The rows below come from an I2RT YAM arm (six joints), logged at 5 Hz.
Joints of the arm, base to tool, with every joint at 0 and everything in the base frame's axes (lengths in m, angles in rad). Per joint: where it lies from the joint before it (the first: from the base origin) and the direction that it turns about. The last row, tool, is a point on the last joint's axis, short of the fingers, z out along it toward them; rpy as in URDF.
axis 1: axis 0 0 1 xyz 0 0 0.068
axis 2: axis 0 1 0 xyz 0.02 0.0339 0.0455
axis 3: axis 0 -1 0 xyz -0.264 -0.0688 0
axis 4: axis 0 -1 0 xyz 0.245 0.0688 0.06
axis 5: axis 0 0 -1 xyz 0.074 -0.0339 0.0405
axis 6: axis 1 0 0 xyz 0.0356 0 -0.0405
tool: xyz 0 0 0 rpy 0 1.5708 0
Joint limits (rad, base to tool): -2.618..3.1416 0..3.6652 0..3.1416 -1.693..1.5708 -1.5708..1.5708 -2.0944..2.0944
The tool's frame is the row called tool.
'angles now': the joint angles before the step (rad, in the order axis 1, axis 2, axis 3, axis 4, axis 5, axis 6). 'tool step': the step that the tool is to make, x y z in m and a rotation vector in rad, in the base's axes. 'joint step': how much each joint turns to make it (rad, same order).
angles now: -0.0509 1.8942 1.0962 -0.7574 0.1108 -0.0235
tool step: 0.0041 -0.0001 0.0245 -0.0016 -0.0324 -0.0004
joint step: 0.0003 -0.0442 0.0509 -0.0627 0.0000 0.0007
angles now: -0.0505 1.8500 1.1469 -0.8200 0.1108 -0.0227
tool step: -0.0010 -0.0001 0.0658 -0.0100 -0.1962 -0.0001
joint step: -0.0005 -0.1621 0.0672 -0.0329 0.0000 -0.0004
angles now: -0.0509 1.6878 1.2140 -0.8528 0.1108 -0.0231
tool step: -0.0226 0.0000 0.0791 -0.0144 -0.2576 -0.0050
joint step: -0.0037 -0.2103 0.0622 -0.0145 0.0012 0.0010
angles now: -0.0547 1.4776 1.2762 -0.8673 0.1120 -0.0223
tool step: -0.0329 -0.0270 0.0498 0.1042 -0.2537 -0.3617
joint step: -0.1011 -0.1614 0.0162 0.0260 0.0416 0.2907
